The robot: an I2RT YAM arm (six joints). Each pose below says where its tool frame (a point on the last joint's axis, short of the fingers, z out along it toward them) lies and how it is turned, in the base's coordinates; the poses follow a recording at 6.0 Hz.
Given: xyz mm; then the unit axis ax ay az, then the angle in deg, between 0 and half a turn.
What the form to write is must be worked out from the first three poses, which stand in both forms.
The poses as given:
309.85 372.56 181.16 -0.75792 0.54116 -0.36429 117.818
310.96 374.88 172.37 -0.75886 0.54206 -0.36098 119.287
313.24 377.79 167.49 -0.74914 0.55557 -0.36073 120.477
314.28 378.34 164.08 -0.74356 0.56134 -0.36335 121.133
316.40 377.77 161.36 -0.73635 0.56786 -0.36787 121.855
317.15 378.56 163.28 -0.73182 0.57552 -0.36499 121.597
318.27 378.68 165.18 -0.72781 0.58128 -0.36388 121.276
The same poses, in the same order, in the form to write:
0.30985 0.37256 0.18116 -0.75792 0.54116 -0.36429 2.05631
0.31096 0.37488 0.17237 -0.75886 0.54206 -0.36098 2.08195
0.31324 0.37779 0.16749 -0.74914 0.55557 -0.36073 2.10272
0.31428 0.37834 0.16408 -0.74356 0.56134 -0.36335 2.11417
0.31640 0.37777 0.16136 -0.73635 0.56786 -0.36787 2.12677
0.31715 0.37856 0.16328 -0.73182 0.57552 -0.36499 2.12227
0.31827 0.37868 0.16518 -0.72781 0.58128 -0.36388 2.11667

